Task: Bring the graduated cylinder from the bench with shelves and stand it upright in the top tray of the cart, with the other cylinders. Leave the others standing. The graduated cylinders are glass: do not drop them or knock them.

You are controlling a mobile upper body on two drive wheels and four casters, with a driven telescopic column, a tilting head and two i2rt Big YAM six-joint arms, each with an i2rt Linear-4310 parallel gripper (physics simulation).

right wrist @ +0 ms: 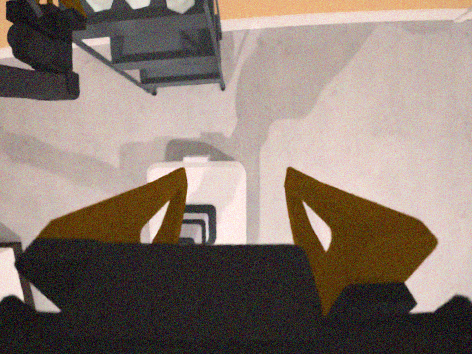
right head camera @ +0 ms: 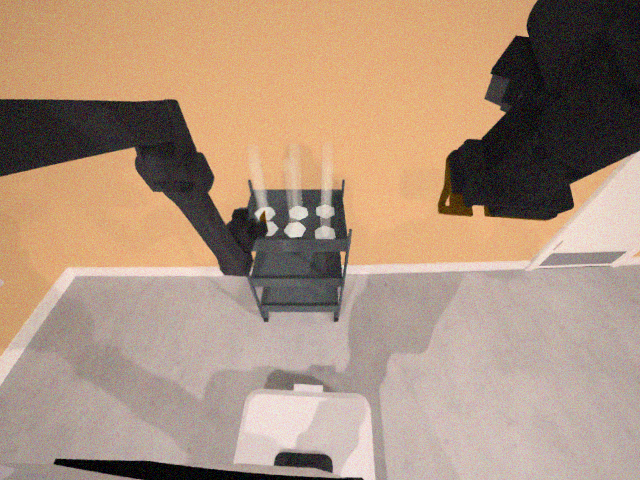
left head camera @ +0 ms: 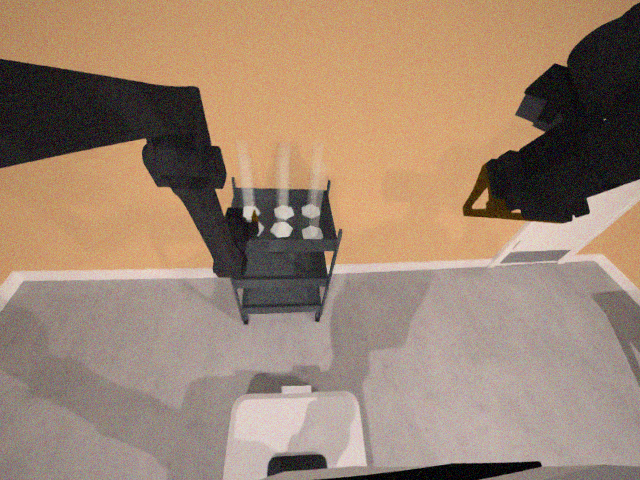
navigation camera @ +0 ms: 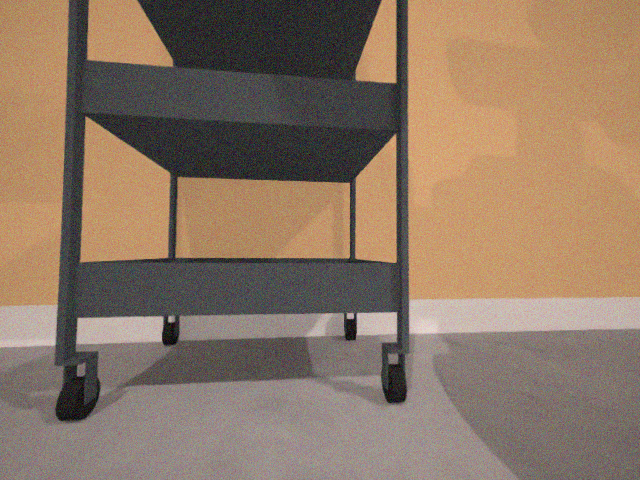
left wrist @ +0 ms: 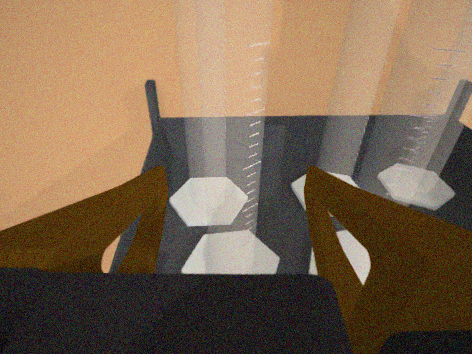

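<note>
Several clear graduated cylinders with pale hexagonal bases stand upright in the top tray of the dark grey cart. My left gripper is open at the left side of that tray. In the left wrist view, clear tubes with white graduation marks and two bases show in the gap between its fingers; neither finger grips them. How deep the tubes stand relative to the fingertips is hard to tell. My right gripper is open and empty, well right of the cart. The bench with shelves does not show.
The cart's lower trays are below the top one, and its corner posts rise above the tray. An orange wall is behind it. A white door is at the right. The white base is in front of the cart.
</note>
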